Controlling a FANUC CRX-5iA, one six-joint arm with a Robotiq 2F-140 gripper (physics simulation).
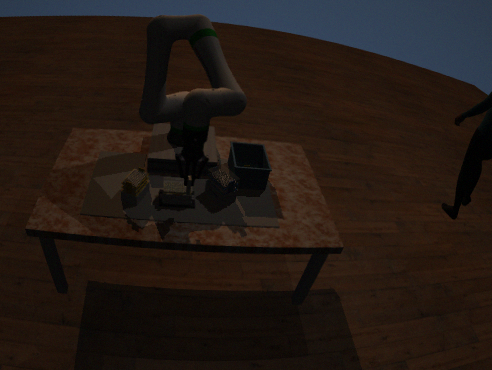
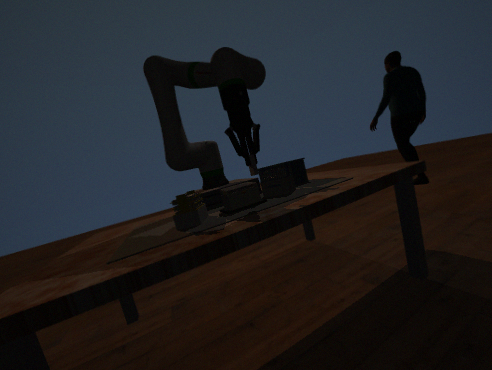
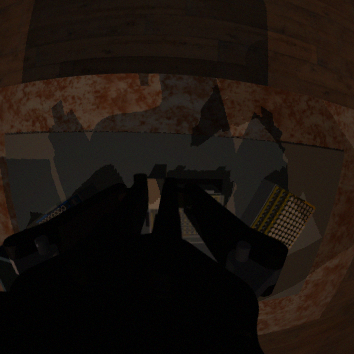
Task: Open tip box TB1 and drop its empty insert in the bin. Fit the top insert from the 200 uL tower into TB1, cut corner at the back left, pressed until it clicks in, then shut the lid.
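The scene is very dark. Tip box TB1 [image 1: 176,197] [image 2: 240,194] [image 3: 207,179] stands on the grey mat [image 1: 106,199] in front of the arm's base. A pale dotted face [image 1: 173,184] shows at its back part; I cannot tell how the lid stands. My gripper [image 1: 189,181] [image 2: 252,169] [image 3: 160,174] is shut with nothing in it. It points down just over the box's back right part. A yellow-edged tip tower [image 1: 136,180] [image 2: 186,207] [image 3: 284,219] stands left of the box. A second tower [image 1: 224,177] stands to the box's right. The open bin [image 1: 249,163] [image 2: 282,177] is right of that tower.
A rust-mottled table [image 1: 302,222] [image 2: 349,191] bears everything. A low dark block [image 1: 162,163] lies behind the box by the arm's base. A person [image 1: 473,159] [image 2: 402,103] walks on the wooden floor beyond the table's right end.
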